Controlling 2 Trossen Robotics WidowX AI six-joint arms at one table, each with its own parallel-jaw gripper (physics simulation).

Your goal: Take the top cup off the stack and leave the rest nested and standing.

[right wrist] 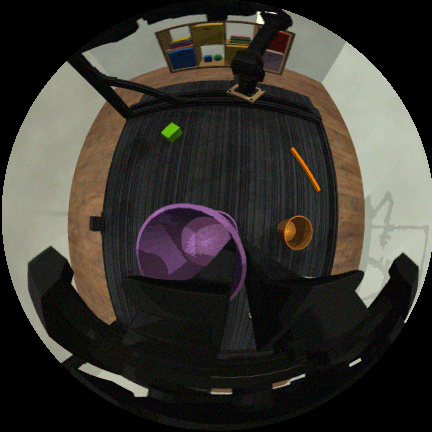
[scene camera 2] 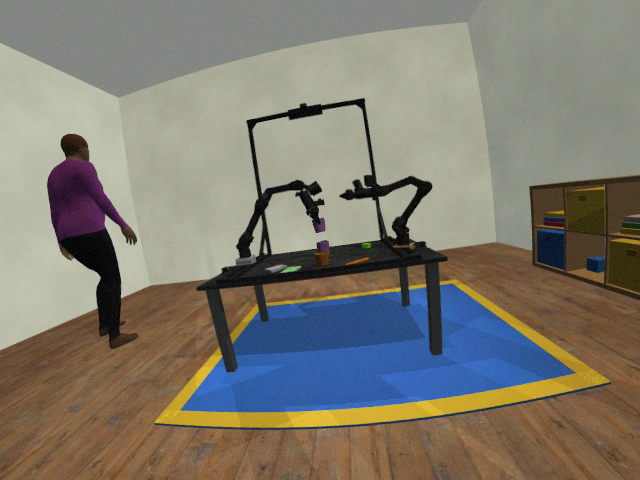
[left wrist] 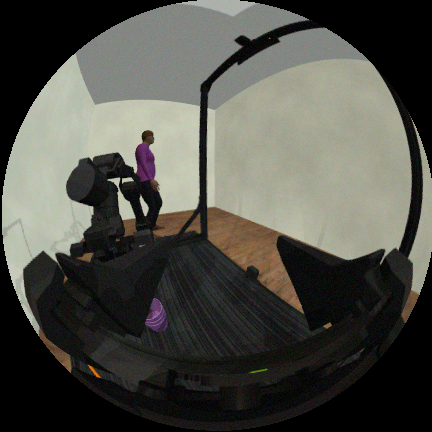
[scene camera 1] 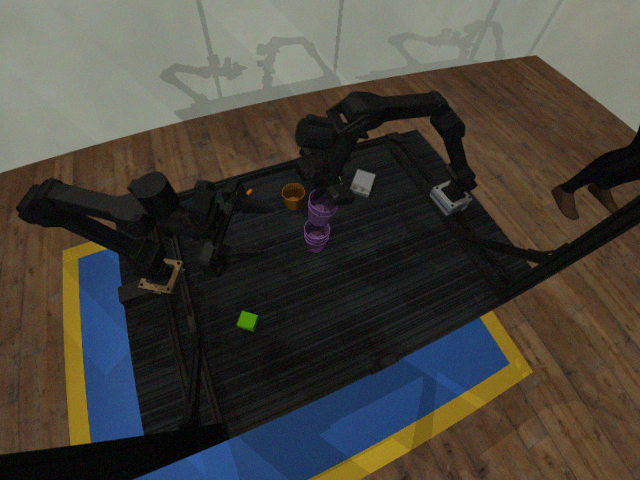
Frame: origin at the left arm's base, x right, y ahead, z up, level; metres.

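Seen in the pictures: left gripper, fingertip midpoint: (scene camera 2: 343, 195) (left wrist: 224, 241) (scene camera 1: 268, 230); right gripper, fingertip midpoint: (right wrist: 237, 244) (scene camera 2: 319, 223) (scene camera 1: 314, 197); left arm's base at its link origin: (right wrist: 246, 89) (scene camera 2: 403, 244) (scene camera 1: 160, 273); right arm's base at its link origin: (scene camera 2: 245, 257) (scene camera 1: 453, 192).
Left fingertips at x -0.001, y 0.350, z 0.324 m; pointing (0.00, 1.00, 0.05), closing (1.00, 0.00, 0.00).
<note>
Offsets run from my left fingertips to a thing's middle. Level surfaces: height alone.
A purple cup @[dx -0.177, dy +0.082, dz -0.147 m] (scene camera 1: 320, 211) (scene camera 2: 318, 225) (right wrist: 165, 245) hangs upright in the air, apart from the stack below it. My right gripper (scene camera 1: 336, 195) (scene camera 2: 316, 219) is shut on its rim; in the right wrist view one finger reaches inside the cup. The remaining purple cups @[dx -0.181, dy +0.075, dz -0.304 m] (scene camera 1: 315, 238) (scene camera 2: 323, 246) (left wrist: 158, 320) stand nested and upright on the table @[dz -0.353 m] (scene camera 1: 330, 310); in the right wrist view the held cup hides most of them. My left gripper (scene camera 1: 266, 230) (scene camera 2: 343, 195) (left wrist: 224, 241) is wide open and empty, above the table to the side of the stack.
An orange cup @[dx -0.330, dy -0.023, dz -0.321 m] (scene camera 1: 293, 198) (scene camera 2: 322, 259) (right wrist: 299, 232) stands near the stack. An orange stick @[dx -0.294, dy -0.204, dz -0.348 m] (scene camera 2: 357, 261) (right wrist: 306, 170), a green block @[dx +0.087, dy -0.070, dz -0.339 m] (scene camera 1: 247, 320) (scene camera 2: 366, 245) (right wrist: 171, 131), a whitish box @[dx -0.461, dy +0.208, dz -0.345 m] (scene camera 1: 363, 181) (scene camera 2: 275, 269) and a flat light-green piece @[dx -0.471, dy +0.086, dz -0.348 m] (scene camera 2: 291, 269) lie on the table. A person (scene camera 2: 80, 206) stands beyond.
</note>
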